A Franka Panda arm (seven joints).
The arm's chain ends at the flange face. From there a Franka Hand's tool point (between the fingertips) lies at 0.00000 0.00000 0.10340 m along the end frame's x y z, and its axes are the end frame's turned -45 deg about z.
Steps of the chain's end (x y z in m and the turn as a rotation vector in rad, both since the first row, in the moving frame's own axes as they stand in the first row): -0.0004 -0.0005 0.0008 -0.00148 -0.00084 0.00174; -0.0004 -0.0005 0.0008 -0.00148 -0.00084 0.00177; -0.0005 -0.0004 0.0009 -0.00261 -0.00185 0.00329; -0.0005 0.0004 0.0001 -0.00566 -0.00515 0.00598; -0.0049 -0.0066 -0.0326 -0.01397 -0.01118 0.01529; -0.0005 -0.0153 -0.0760 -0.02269 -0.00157 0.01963
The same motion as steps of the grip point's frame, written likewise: -0.0001 -0.0006 0.0008 -0.00045 -0.00164 0.00174; -0.0001 -0.0006 0.0008 -0.00045 -0.00164 0.00177; -0.0004 -0.0006 0.0009 -0.00054 -0.00315 0.00329; -0.0014 0.0000 0.0001 -0.00036 -0.00764 0.00598; -0.0006 -0.0079 -0.0326 -0.00197 -0.01778 0.01529; 0.0087 -0.0096 -0.0760 -0.01493 -0.01715 0.01963
